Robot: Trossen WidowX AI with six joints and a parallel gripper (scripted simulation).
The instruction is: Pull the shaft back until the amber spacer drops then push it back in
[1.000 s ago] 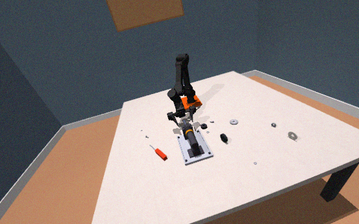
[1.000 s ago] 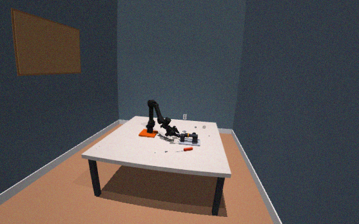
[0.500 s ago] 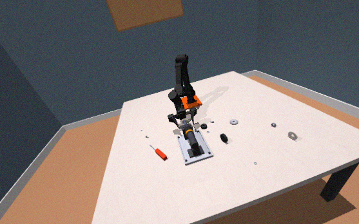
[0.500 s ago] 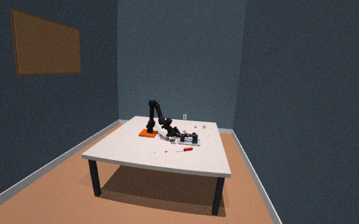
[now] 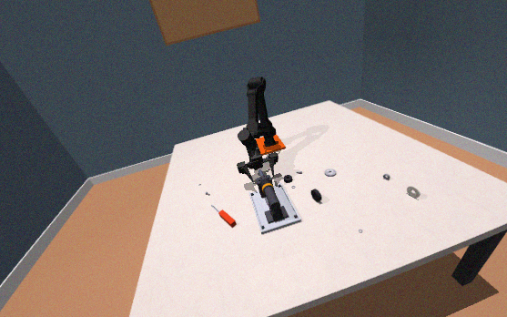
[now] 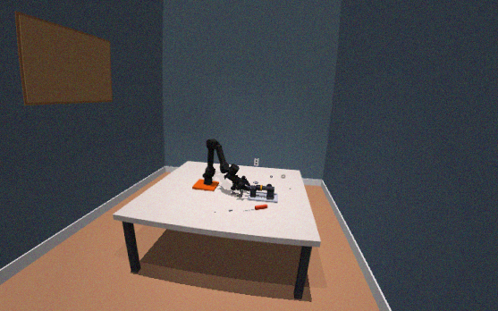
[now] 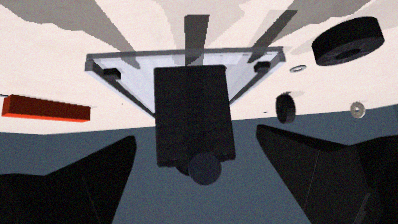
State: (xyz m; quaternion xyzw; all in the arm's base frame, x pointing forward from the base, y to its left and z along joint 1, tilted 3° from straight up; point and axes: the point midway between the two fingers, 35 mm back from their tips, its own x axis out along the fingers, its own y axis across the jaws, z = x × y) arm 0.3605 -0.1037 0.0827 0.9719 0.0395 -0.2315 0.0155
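Right now my gripper tip is 50 mm short of the shaft and 20 mm below it. The rest, counted from my gripper tip: amber spacer: 90 mm ahead, 10 mm to the left, 20 mm above.
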